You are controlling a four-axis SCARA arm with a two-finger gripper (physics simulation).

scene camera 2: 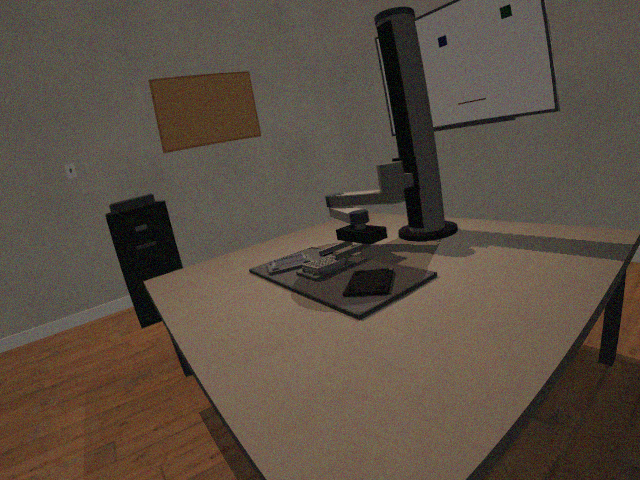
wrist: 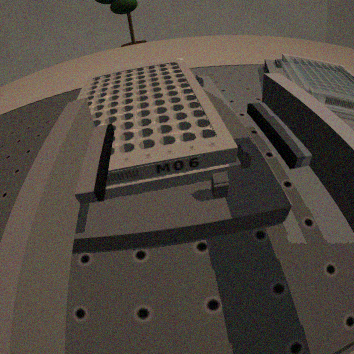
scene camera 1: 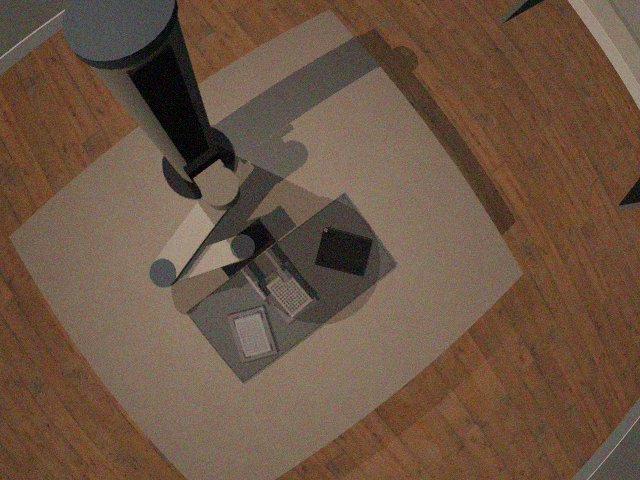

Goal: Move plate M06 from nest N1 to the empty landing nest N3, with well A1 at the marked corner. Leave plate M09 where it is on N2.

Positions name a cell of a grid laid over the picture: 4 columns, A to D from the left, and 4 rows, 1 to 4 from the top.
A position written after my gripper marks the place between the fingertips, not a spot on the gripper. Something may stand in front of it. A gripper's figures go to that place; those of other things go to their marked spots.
Scene:
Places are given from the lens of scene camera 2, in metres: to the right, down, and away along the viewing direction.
my gripper (scene camera 2: C3): 0.03, 0.05, 1.18
dark nest (scene camera 2: C3): 0.12, 0.12, 0.95
grey perforated base plate (scene camera 2: C3): 0.03, 0.14, 0.98

